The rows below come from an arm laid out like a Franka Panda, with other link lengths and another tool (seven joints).
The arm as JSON. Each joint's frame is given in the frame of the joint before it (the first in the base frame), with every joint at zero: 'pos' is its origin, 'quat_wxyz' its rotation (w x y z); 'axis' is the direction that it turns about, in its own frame. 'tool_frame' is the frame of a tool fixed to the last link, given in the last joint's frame.
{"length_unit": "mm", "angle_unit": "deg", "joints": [
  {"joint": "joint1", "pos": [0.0, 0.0, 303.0], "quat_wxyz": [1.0, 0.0, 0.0, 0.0], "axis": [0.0, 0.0, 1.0]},
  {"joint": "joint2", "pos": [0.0, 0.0, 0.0], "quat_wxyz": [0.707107, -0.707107, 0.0, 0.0], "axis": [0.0, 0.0, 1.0]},
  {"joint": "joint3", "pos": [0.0, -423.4, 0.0], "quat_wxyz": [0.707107, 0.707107, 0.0, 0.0], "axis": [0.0, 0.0, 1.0]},
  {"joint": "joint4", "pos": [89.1, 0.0, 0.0], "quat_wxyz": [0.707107, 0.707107, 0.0, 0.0], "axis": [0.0, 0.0, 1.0]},
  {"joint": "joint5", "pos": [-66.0, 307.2, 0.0], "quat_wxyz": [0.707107, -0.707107, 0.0, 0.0], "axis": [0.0, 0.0, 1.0]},
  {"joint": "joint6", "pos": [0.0, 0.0, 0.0], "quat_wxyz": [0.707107, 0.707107, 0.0, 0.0], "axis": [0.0, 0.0, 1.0]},
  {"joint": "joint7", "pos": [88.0, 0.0, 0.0], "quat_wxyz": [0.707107, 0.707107, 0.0, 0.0], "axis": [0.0, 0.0, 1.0]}
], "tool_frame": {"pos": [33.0, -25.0, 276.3], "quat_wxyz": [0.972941, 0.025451, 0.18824, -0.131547]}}
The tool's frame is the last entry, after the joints.
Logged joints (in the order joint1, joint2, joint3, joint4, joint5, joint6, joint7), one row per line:
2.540 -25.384 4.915 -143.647 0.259 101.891 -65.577
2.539 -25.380 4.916 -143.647 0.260 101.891 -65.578
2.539 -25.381 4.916 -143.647 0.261 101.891 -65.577
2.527 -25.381 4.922 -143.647 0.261 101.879 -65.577
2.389 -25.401 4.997 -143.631 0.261 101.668 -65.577
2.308 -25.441 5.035 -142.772 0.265 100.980 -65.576
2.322 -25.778 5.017 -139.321 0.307 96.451 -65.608
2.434 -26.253 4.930 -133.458 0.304 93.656 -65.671
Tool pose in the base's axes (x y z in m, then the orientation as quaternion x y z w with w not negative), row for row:
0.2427 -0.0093 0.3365 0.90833 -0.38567 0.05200 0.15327
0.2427 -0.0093 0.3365 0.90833 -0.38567 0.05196 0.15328
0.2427 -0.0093 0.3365 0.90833 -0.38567 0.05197 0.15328
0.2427 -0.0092 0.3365 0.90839 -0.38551 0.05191 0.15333
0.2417 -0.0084 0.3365 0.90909 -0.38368 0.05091 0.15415
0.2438 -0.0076 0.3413 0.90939 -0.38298 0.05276 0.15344
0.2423 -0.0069 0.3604 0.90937 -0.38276 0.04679 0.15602
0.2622 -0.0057 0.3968 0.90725 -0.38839 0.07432 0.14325
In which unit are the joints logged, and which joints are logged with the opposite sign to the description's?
The joints are logged in degrees. Opposite sign: joint1, joint7.
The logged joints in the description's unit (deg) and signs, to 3 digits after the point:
-2.540 -25.384 4.915 -143.647 0.259 101.891 65.577
-2.539 -25.380 4.916 -143.647 0.260 101.891 65.578
-2.539 -25.381 4.916 -143.647 0.261 101.891 65.577
-2.527 -25.381 4.922 -143.647 0.261 101.879 65.577
-2.389 -25.401 4.997 -143.631 0.261 101.668 65.577
-2.308 -25.441 5.035 -142.772 0.265 100.980 65.576
-2.322 -25.778 5.017 -139.321 0.307 96.451 65.608
-2.434 -26.253 4.930 -133.458 0.304 93.656 65.671

